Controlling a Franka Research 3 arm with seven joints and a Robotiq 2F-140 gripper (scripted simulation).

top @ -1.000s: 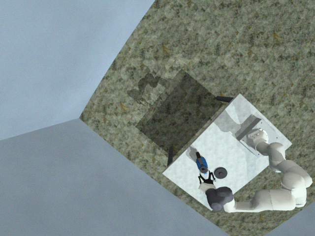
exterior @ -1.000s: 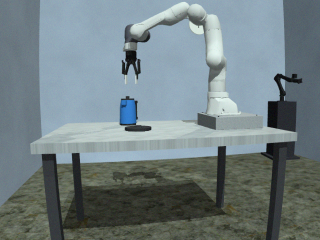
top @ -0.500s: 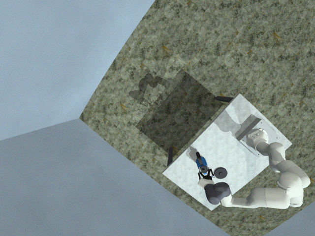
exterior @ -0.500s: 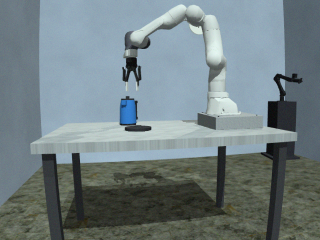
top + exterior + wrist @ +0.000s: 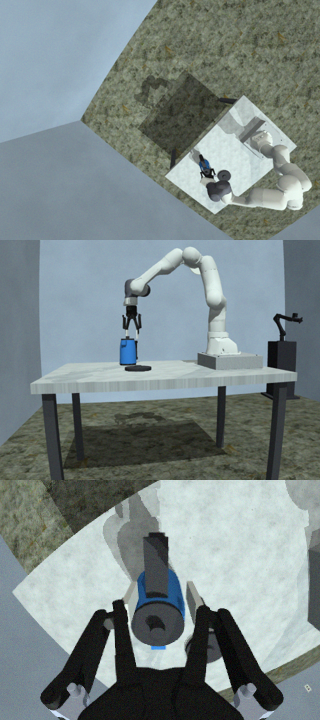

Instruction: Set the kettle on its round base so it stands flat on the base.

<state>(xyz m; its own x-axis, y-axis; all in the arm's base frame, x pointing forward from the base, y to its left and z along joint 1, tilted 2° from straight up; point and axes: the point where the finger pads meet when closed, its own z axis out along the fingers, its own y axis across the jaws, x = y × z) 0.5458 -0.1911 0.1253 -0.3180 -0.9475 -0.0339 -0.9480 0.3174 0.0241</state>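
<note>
The blue kettle is 20 mm ahead of my hand, 30 mm to the left of it and 110 mm below it. From my hand the other things lie so: black round base 50 mm behind, 340 mm to the left, 190 mm below.
</note>
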